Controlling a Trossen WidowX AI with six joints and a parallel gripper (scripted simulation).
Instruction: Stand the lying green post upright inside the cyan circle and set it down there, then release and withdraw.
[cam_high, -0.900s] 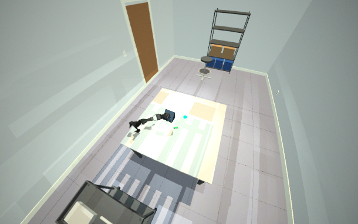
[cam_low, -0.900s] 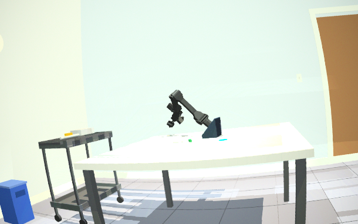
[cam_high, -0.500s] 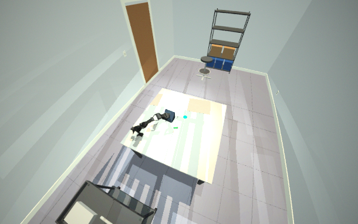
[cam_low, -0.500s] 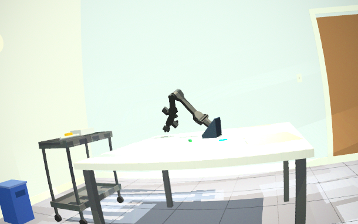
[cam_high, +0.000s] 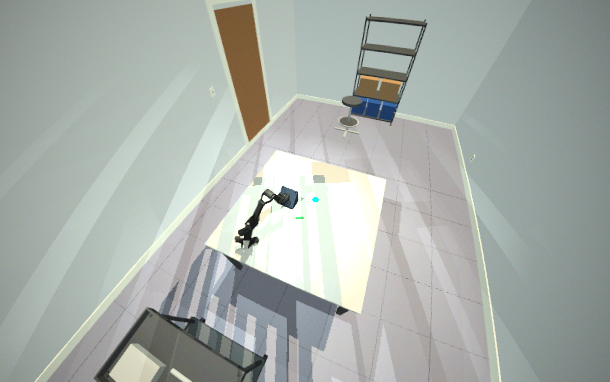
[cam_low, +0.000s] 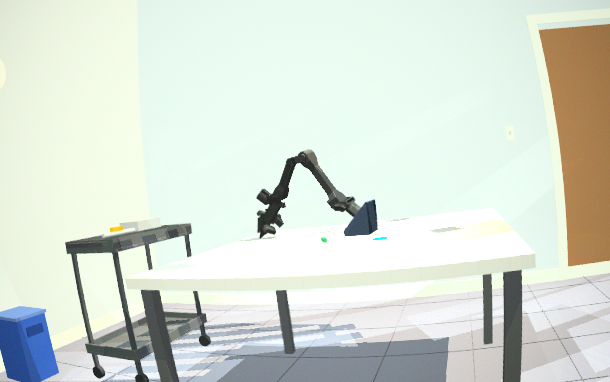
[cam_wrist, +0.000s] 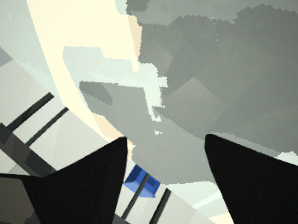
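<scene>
Right now my gripper tip is 33 cm short of the green post, 40 cm to the right of it and 1 cm above it. The rest, counted from my gripper tip: cyan circle (41 cm ahead, 64 cm to the left, 1 cm below).
</scene>
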